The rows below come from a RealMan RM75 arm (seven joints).
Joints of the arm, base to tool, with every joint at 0 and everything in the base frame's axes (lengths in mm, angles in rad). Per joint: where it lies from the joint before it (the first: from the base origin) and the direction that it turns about. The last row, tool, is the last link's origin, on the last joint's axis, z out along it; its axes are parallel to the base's.
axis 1: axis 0 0 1 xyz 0 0 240.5
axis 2: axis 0 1 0 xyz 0 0 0
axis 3: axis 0 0 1 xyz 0 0 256
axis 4: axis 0 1 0 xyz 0 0 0
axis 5: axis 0 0 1 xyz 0 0 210
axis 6: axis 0 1 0 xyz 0 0 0
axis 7: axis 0 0 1 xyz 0 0 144
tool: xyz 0 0 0
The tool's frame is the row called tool.
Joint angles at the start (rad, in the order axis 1, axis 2, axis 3, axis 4, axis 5, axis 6, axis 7): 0.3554 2.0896 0.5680 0.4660 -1.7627 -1.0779 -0.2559
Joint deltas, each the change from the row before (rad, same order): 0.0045 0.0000 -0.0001 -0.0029 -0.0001 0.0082 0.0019; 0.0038 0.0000 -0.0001 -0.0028 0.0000 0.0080 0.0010; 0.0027 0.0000 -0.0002 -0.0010 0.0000 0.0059 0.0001; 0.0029 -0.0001 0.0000 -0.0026 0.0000 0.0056 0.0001; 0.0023 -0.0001 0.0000 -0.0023 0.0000 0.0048 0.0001; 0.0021 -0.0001 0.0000 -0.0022 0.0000 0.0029 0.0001; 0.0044 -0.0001 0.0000 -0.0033 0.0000 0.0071 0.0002; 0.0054 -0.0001 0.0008 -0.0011 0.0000 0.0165 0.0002; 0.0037 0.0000 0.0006 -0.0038 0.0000 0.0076 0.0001; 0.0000 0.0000 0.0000 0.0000 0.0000 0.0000 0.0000; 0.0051 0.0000 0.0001 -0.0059 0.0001 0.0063 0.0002
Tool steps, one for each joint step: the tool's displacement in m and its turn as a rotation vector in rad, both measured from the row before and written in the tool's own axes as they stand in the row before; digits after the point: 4 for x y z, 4 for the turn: 0.0004 0.0006 0.0012 -0.0042 0.0056 -0.0009; 0.0005 0.0004 0.0010 -0.0036 0.0059 -0.0016; 0.0003 0.0006 0.0008 -0.0031 0.0041 -0.0010; 0.0004 0.0001 0.0008 -0.0023 0.0041 -0.0024; 0.0004 0.0000 0.0006 -0.0018 0.0037 -0.0021; 0.0001 -0.0001 0.0006 -0.0012 0.0020 -0.0020; 0.0003 0.0003 0.0012 -0.0033 0.0047 -0.0030; 0.0010 0.0013 0.0016 -0.0066 0.0122 -0.0009; 0.0005 0.0000 0.0010 -0.0022 0.0058 -0.0031; 0.0000 0.0000 0.0000 0.0000 0.0000 0.0000; 0.0002 -0.0003 0.0013 -0.0022 0.0043 -0.0051
